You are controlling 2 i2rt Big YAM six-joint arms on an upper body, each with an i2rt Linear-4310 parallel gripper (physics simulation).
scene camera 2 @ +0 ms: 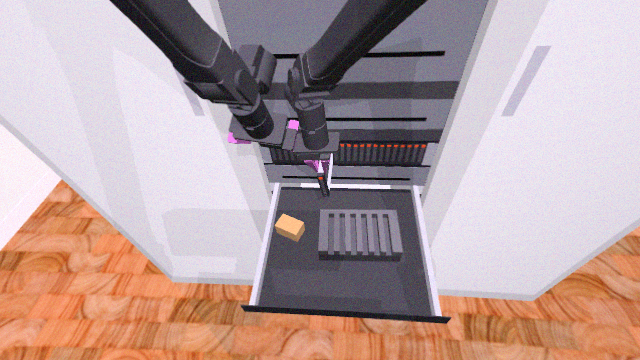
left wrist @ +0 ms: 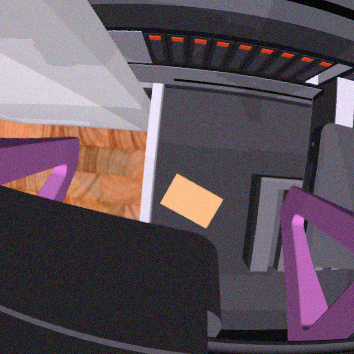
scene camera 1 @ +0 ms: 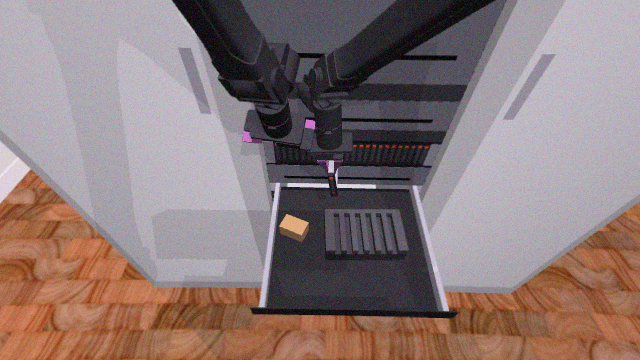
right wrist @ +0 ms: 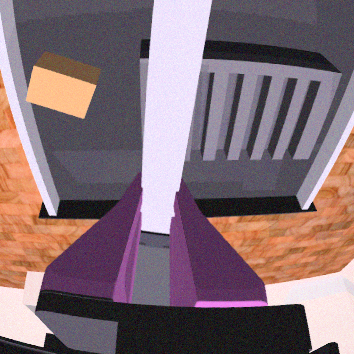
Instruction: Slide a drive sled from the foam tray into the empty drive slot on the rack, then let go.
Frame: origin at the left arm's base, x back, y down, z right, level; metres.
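Where they show: left gripper, fingertip midpoint: (scene camera 2: 271,144) (left wrist: 185,174) (scene camera 1: 282,143); right gripper, fingertip midpoint: (scene camera 2: 322,172) (left wrist: 326,190) (scene camera 1: 331,172) (right wrist: 158,182).
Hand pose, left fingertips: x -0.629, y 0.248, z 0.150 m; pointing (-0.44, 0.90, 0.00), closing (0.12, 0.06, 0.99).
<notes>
Things, the pixels of their top centre, and the offset from my left fingertips. "spot": a spot on its surface instead.
- drive sled at its top centre: (right wrist: 179,169) (left wrist: 349,156) (scene camera 2: 325,158) (scene camera 1: 334,158) dy +0.067, dx -0.021, dz +0.121 m
- rack's drive row at a spot on its surface: (scene camera 2: 382,155) (scene camera 1: 386,155) spot: dy +0.130, dx -0.098, dz +0.274 m
- grey slotted foam tray at its top centre: (right wrist: 242,115) (left wrist: 325,227) (scene camera 2: 359,229) (scene camera 1: 364,228) dy +0.243, dx +0.073, dz +0.212 m
- tan block at its top centre: (right wrist: 58,92) (left wrist: 191,200) (scene camera 1: 293,224) (scene camera 2: 289,223) dy +0.258, dx +0.054, dz +0.017 m
A drive sled (scene camera 1: 333,186) (scene camera 2: 324,186) (right wrist: 175,100), dark-fronted with an orange mark and a long pale side, is held between the fingers of my right gripper (scene camera 1: 330,165) (scene camera 2: 318,165) (right wrist: 158,182), above the drawer's back edge and in front of the rack. My left gripper (scene camera 1: 279,131) (scene camera 2: 264,131) (left wrist: 185,174) is open and empty, left of the right one. The rack's drive row (scene camera 1: 390,155) (scene camera 2: 382,155) (left wrist: 210,52) has orange latches. A pale gap (left wrist: 332,73) breaks the row in the left wrist view. The grey slotted foam tray (scene camera 1: 330,232) (scene camera 2: 323,235) (left wrist: 262,220) (right wrist: 272,66) lies in the drawer.
A tan block (scene camera 1: 294,227) (scene camera 2: 290,227) (left wrist: 191,201) (right wrist: 61,92) lies left of the tray. The pulled-out drawer (scene camera 1: 430,250) (scene camera 2: 427,255) (left wrist: 152,150) (right wrist: 30,150) has pale side walls. White cabinet doors (scene camera 1: 165,150) (scene camera 2: 500,175) flank the rack. The two grippers are close together.
</notes>
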